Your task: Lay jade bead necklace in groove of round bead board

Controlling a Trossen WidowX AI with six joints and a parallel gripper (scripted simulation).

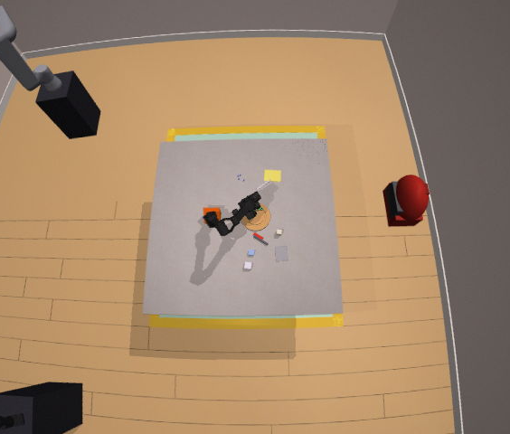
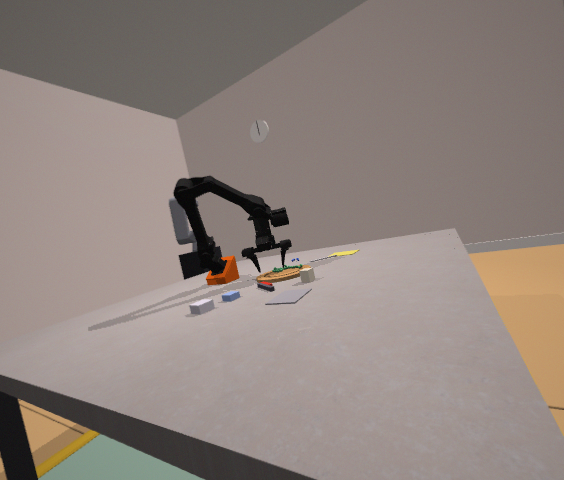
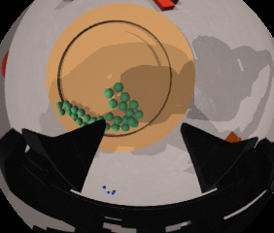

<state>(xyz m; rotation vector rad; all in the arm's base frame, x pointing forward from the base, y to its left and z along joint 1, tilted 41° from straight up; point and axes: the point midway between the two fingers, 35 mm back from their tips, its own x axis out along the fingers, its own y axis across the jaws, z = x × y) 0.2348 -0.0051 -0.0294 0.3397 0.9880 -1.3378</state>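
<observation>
Right now the round wooden bead board is 6 cm ahead of my gripper tip, 2 cm to the right of it and 1 cm below it. The rest, counted from my gripper tip: beige cube (21 cm ahead, 15 cm to the right); then red-handled tool (18 cm to the right, 7 cm ahead, 1 cm below); then blue block (27 cm to the right, 1 cm below, 1 cm ahead).
</observation>
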